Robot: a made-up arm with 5 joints.
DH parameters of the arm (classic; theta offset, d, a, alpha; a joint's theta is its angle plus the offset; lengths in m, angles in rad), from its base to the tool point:
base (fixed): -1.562 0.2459 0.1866 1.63
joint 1: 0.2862 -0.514 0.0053 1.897
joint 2: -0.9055 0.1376 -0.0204 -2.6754
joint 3: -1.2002 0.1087 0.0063 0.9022
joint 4: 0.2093 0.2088 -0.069 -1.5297
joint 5: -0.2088 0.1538 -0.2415 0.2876
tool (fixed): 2.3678 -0.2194 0 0
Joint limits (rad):
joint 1: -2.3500..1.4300
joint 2: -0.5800..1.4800
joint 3: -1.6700..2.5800
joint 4: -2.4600..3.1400
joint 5: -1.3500..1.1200
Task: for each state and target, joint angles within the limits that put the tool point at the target. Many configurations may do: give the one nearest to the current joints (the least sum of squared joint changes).
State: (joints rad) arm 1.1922 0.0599 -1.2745 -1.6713 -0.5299
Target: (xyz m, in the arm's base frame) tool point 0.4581 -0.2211 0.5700
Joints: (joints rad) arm 0.5974 -0.3745 -1.4762 -1.7258 -0.0933
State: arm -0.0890 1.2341 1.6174 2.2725 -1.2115
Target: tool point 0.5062 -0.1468 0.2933
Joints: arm -0.9126 0.8414 1.9800 2.8187 -1.3500
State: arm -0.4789 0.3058 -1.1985 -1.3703 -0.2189
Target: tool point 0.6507 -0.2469 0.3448
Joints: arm -0.5223 -0.0742 -1.3065 -0.5115 -0.4997
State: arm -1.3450 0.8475 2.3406 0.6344 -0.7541
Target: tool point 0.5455 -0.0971 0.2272
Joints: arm -1.2970 0.8452 2.3459 0.7135 -1.2071
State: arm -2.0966 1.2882 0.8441 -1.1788 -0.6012
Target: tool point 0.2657 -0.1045 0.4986
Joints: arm -1.7047 0.7541 1.4668 -0.6865 0.0264
